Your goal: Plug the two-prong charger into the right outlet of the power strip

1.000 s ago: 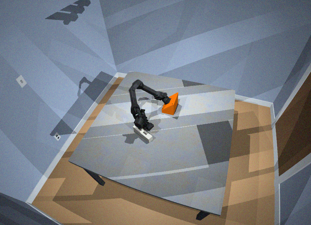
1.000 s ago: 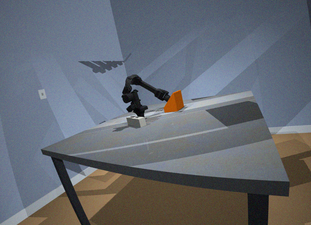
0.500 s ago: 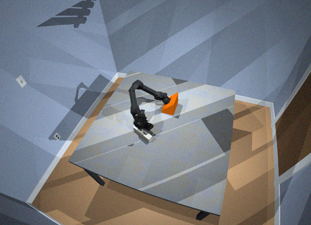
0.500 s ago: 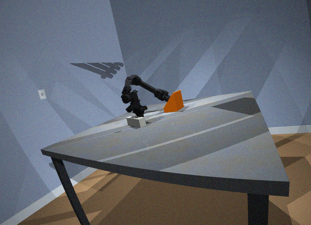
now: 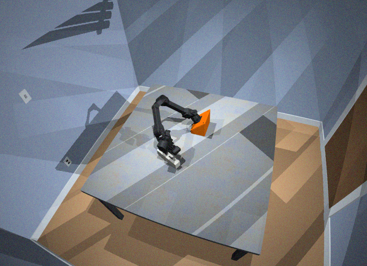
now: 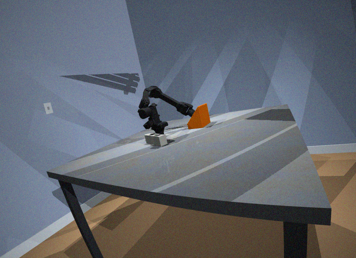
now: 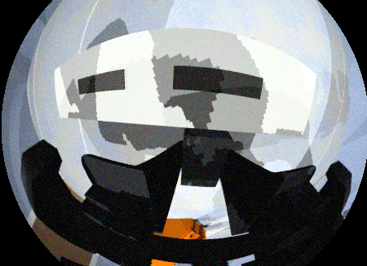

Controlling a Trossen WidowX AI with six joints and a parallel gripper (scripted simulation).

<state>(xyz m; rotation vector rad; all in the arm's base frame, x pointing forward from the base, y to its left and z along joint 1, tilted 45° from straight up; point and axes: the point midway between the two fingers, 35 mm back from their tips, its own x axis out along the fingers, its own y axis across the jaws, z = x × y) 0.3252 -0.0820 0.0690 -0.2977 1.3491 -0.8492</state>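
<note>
The black two-prong charger is 20 mm ahead of my gripper tip, 10 mm to the right of it and 10 mm above it.
</note>
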